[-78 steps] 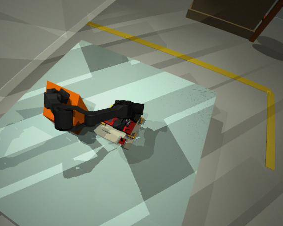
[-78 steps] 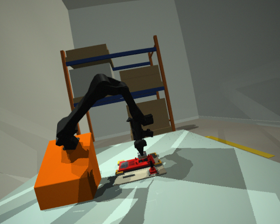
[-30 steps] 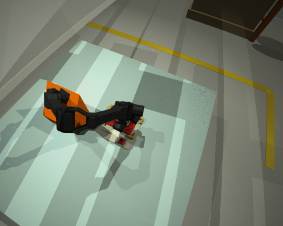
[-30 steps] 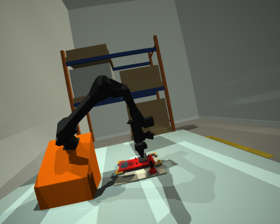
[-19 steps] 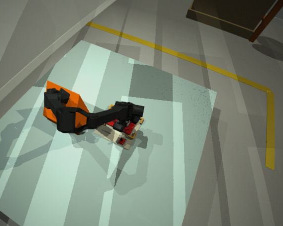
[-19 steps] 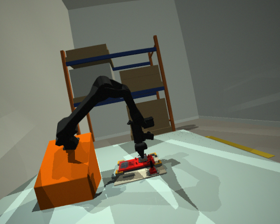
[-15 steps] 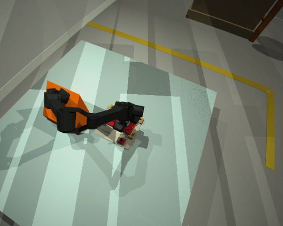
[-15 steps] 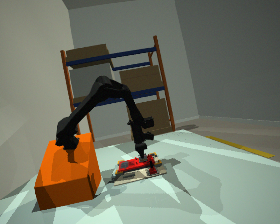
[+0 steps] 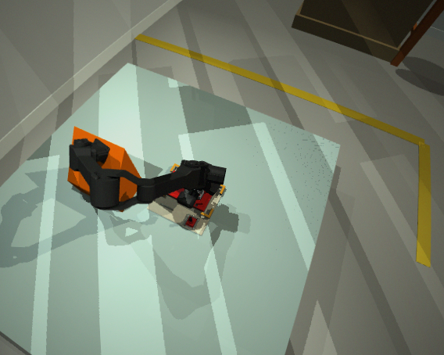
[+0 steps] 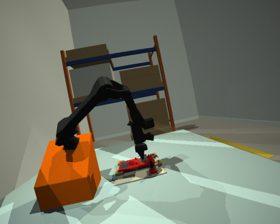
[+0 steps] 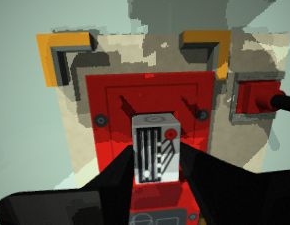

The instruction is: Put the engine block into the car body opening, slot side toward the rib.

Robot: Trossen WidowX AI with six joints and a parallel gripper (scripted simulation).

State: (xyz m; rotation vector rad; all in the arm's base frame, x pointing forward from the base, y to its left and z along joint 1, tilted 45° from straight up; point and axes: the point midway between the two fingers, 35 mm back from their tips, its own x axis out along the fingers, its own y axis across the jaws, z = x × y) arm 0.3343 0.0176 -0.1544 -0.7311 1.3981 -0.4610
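The grey engine block is 10 mm below my gripper tip.
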